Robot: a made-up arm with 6 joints.
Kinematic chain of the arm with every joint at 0, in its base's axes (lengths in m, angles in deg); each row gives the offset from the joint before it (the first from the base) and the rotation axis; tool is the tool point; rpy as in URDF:
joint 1: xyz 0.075 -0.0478 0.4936 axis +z
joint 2: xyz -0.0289 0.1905 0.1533 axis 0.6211 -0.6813 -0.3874
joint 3: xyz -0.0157 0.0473 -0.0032 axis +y
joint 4: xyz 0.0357 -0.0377 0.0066 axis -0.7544 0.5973 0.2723
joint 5: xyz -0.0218 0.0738 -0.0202 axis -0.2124 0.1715 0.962
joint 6: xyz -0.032 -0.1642 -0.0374 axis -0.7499 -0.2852 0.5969
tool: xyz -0.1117 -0.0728 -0.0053 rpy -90 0 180
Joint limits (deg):
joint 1: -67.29..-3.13
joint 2: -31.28..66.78
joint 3: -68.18..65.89
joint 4: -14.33..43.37
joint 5: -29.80..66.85
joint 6: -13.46..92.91
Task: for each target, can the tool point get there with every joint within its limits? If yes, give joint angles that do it. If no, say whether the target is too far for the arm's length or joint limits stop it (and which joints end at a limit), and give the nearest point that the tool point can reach.
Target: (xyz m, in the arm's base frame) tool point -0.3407 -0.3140 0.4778
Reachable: no: joint limits stop it (at a limit: joint 1, joint 3, joint 5) | nearest point -0.1243 -0.0335 0.5841 | short by 0.370 m
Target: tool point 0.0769 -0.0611 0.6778
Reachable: yes | joints -54.73 34.07 0.77 11.81 33.21 81.86
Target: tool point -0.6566 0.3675 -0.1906
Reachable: no: too far | nearest point -0.1086 0.1926 0.4466 | short by 0.858 m
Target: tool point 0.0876 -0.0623 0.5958
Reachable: yes | joints -20.59 26.97 21.34 2.74 34.74 45.64
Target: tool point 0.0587 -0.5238 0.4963
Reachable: no: joint limits stop it (at a limit: joint 1, joint 2, joint 5) | nearest point 0.1818 -0.1769 0.5935 | short by 0.381 m
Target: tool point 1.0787 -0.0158 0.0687
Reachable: no: too far | nearest point 0.4318 0.0395 0.4789 | short by 0.768 m
